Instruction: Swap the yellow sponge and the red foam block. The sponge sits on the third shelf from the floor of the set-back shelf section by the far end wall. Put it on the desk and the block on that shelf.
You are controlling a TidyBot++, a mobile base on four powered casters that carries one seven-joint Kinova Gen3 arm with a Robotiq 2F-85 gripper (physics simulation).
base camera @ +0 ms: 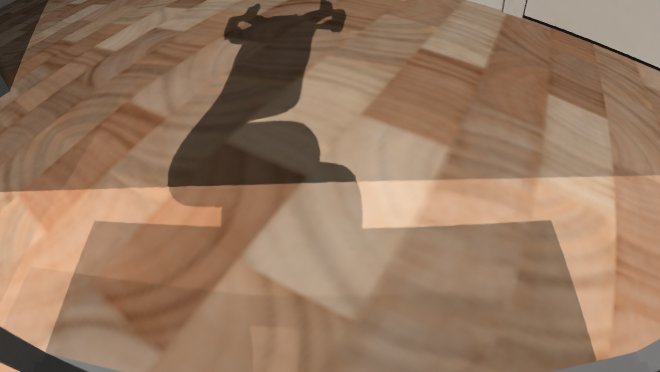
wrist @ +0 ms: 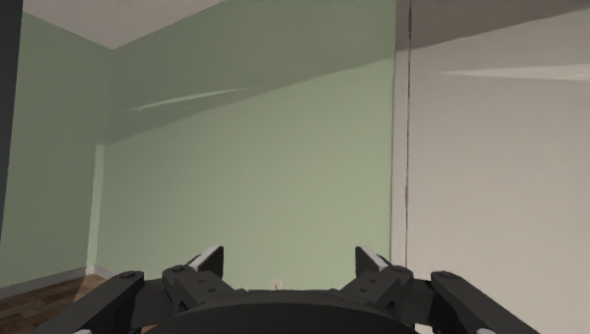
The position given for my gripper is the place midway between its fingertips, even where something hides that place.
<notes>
In view: my gripper (wrist: 289,261) and a pale door (wrist: 483,183).
</notes>
